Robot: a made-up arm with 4 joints.
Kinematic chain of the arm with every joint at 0, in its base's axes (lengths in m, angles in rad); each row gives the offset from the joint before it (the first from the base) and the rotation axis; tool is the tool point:
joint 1: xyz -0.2 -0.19 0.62 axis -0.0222 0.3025 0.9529
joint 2: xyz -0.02 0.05 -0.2 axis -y
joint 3: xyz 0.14 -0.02 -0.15 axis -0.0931 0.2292 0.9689
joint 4: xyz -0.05 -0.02 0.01 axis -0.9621 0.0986 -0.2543
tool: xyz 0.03 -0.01 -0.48
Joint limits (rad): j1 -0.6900..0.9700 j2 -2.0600..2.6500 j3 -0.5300..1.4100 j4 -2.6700..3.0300
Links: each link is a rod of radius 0.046 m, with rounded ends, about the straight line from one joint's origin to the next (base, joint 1, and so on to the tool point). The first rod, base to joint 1, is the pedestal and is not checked.
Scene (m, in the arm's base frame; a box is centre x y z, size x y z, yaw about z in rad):
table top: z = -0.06
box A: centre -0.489 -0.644 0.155 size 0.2 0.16 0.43 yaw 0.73
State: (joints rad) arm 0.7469 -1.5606 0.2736 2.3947
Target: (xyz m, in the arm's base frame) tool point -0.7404 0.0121 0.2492
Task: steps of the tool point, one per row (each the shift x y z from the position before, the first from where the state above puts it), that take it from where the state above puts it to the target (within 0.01 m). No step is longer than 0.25 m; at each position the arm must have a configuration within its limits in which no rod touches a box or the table.
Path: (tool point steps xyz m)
1: -0.0615 -0.1538 0.0353
2: -0.1246 -0.1110 0.0562
3: -0.1645 -0.0435 0.0657
4: -0.1737 0.0339 0.0637
5: -0.1514 0.1063 0.0527
6: -0.1611 0.1354 -0.1219
7: -0.0611 0.1903 -0.1442
8: 0.0499 0.1987 -0.1351

